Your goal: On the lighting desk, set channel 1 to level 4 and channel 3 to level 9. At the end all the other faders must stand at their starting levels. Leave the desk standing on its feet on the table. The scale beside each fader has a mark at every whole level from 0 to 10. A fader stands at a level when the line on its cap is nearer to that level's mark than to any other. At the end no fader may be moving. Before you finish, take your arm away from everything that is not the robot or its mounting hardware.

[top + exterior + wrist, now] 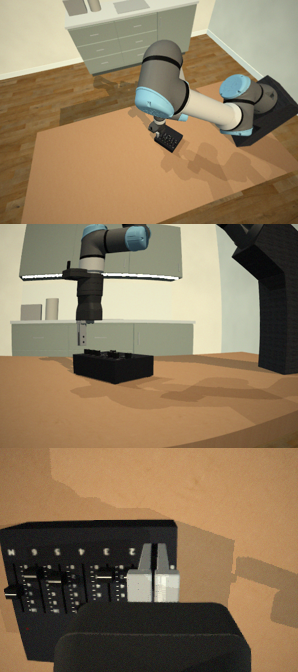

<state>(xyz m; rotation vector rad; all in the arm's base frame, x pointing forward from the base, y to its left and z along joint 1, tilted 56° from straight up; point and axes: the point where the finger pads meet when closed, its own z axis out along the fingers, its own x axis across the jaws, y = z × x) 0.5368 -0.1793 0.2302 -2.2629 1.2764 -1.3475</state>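
Right now the channel 1 cap is 2 cm behind my hand, 1 cm to the right of it and 3 cm below it. Round my hand: channel 2 cap: 3 cm behind, 1 cm to the left, 3 cm below; channel 3 cap: 3 cm behind, 3 cm to the left, 3 cm below; channel 4 cap: 7 cm behind, 4 cm to the left, 3 cm below.
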